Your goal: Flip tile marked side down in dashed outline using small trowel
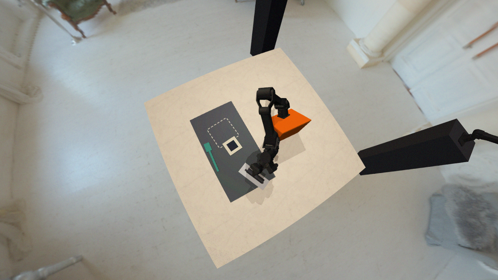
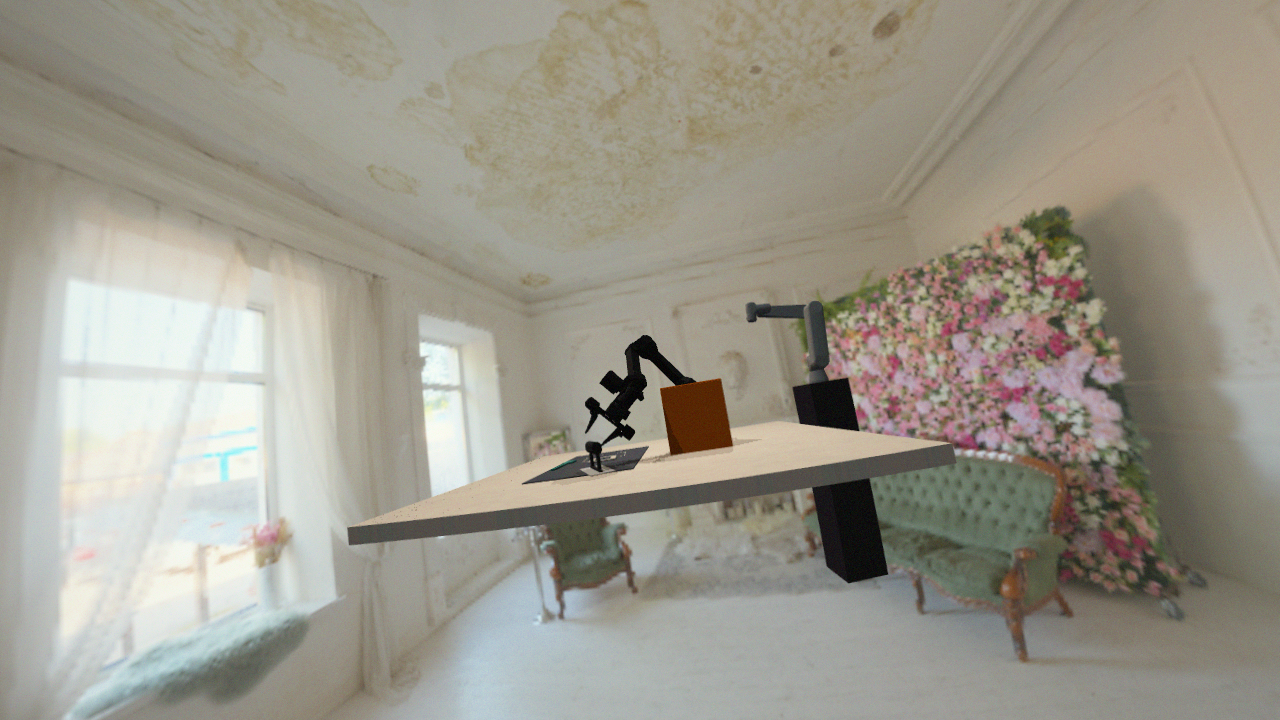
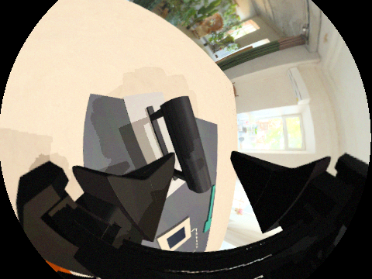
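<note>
My gripper tip is 1 cm short of the small trowel, 2 cm to the left of it and 6 cm above it. The rest, counted from my gripper tip: teal flat tool (15 cm ahead, 28 cm to the right, 9 cm below); mat (2 cm ahead, 24 cm to the right, 12 cm below); tile (25 cm to the right, 9 cm below).
</note>
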